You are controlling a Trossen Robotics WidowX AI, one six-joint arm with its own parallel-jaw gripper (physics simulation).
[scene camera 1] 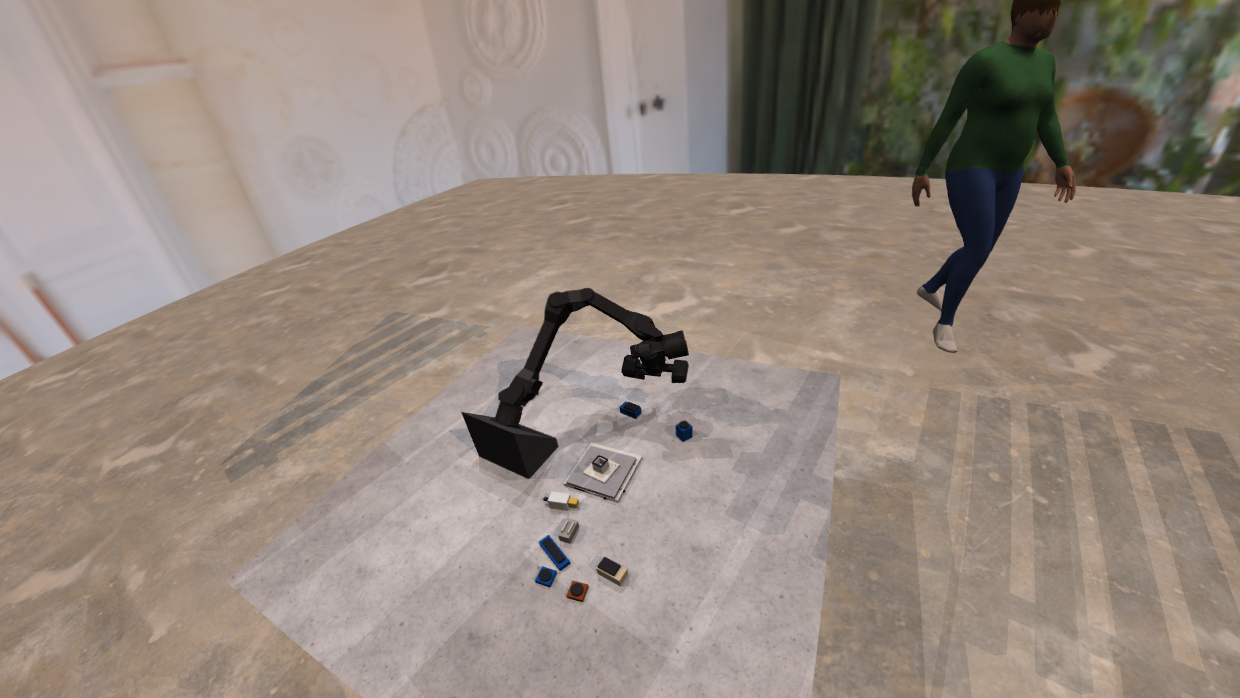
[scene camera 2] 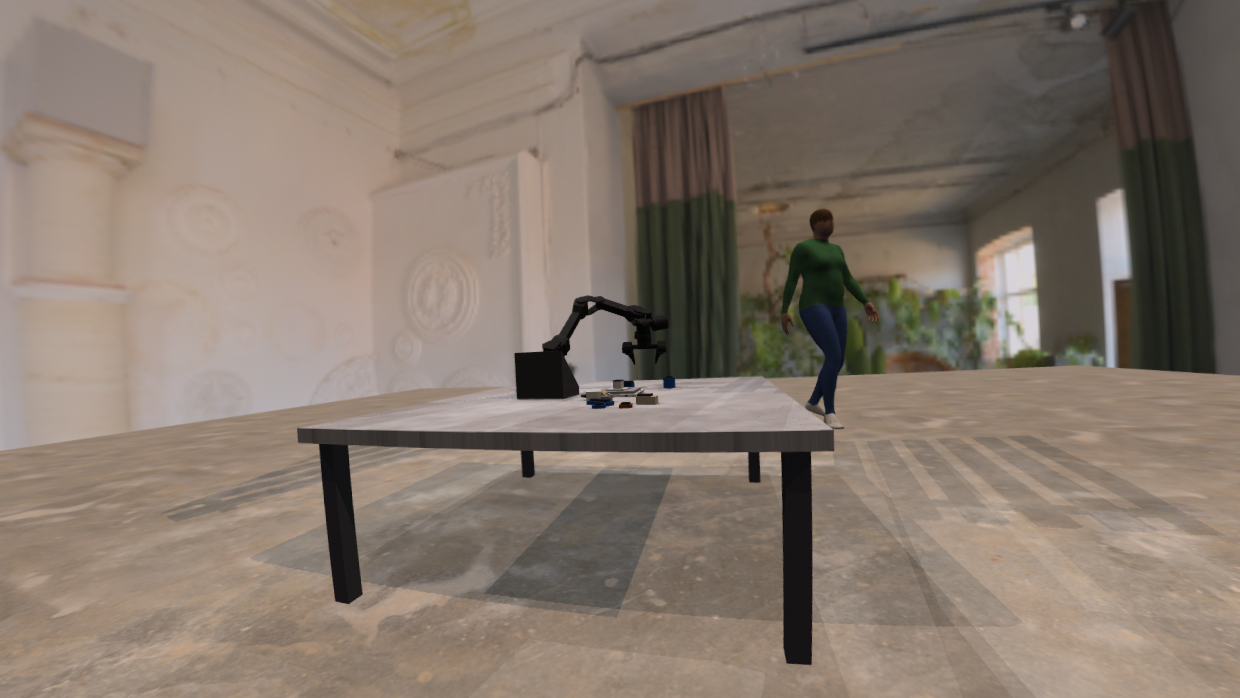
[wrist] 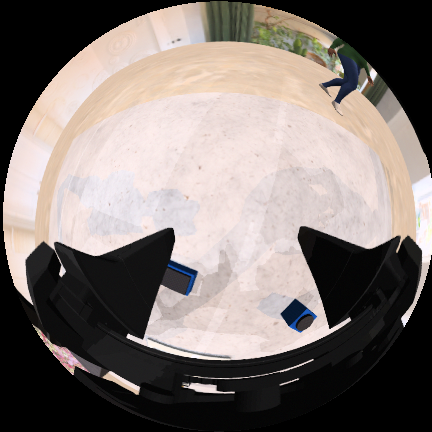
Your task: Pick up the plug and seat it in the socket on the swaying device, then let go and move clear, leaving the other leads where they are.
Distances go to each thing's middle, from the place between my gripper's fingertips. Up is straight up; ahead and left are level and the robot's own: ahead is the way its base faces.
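Device (scene camera 1: 602, 471): 7 cm below my hand, 32 cm to the right of it.
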